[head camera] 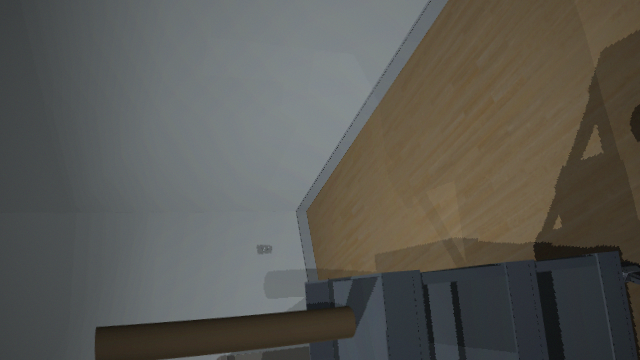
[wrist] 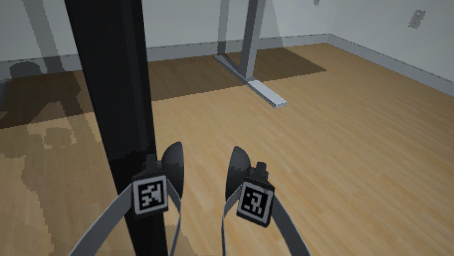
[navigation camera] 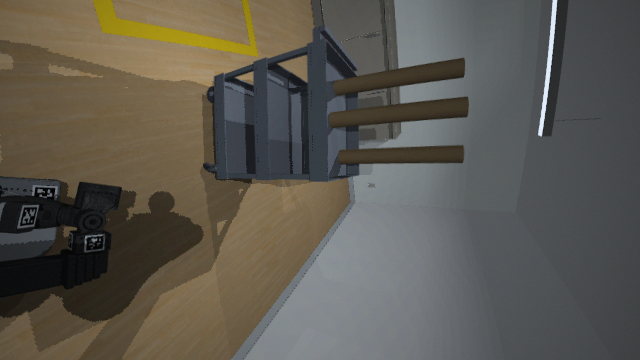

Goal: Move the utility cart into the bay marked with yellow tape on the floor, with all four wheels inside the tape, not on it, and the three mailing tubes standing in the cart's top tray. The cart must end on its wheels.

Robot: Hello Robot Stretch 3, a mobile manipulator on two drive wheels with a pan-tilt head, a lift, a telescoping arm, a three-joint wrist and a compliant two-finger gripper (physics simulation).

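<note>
The grey utility cart stands upright, with two wheels showing at its base in the navigation view, where the picture is turned on its side. Three brown mailing tubes stand apart in its top tray; one tube shows in the head view. The yellow tape lies on the floor beside the cart, cut by the picture's edge; the cart is outside it. My gripper is open and empty above bare floor, away from the cart. The cart's far wheels are hidden.
A brownish cabinet stands behind the cart by the wall. Walls with a grey baseboard meet in a corner near the cart. A metal table leg with a long foot stands ahead in the wrist view, and a dark post rises at left.
</note>
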